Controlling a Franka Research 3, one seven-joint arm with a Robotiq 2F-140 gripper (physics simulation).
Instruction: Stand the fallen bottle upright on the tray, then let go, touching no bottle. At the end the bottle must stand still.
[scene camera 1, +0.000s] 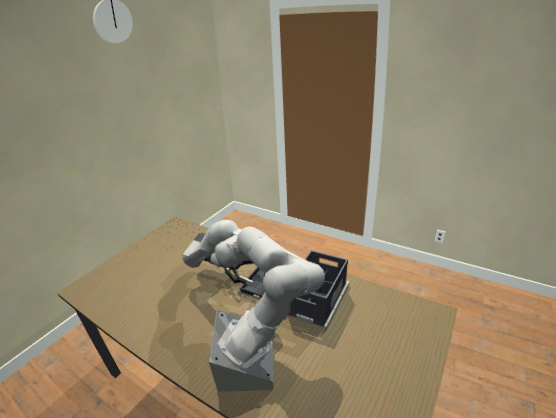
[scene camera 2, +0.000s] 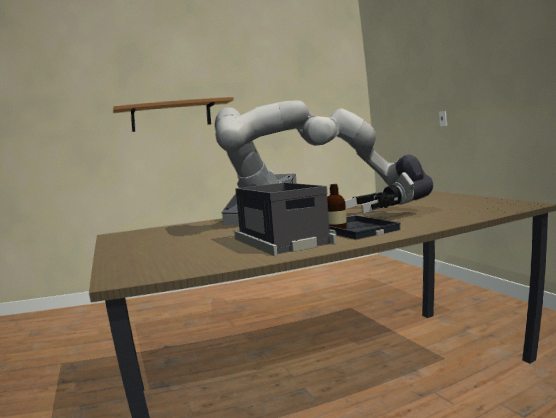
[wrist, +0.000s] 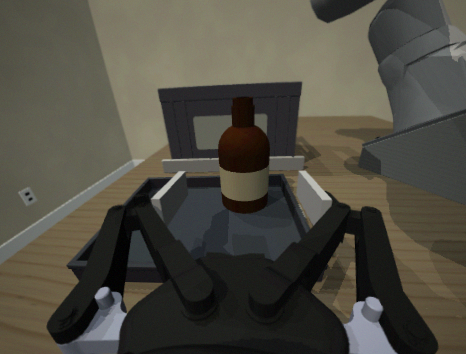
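The brown bottle (scene camera 2: 336, 204) (wrist: 244, 147) with a cream label stands upright on the dark tray (scene camera 1: 251, 288) (scene camera 2: 372, 228) (wrist: 200, 202), near the tray's end by the crate. In scene camera 1 the bottle does not show behind the arm. My gripper (scene camera 2: 360, 204) (wrist: 241, 183) is open and empty. It points level at the bottle from the tray's other side. In the wrist view its pale fingertips stand wide to the left and right of the bottle, and in scene camera 2 they are back from it, with a gap between.
A dark crate (scene camera 1: 309, 311) (scene camera 2: 300, 227) (wrist: 230, 93) stands just beyond the tray, with pale low strips along its base. The arm's grey base block (scene camera 1: 242, 372) (wrist: 420, 155) stands on the wooden table (scene camera 1: 400, 340) (scene camera 2: 165, 255), to the right of the tray in the wrist view.
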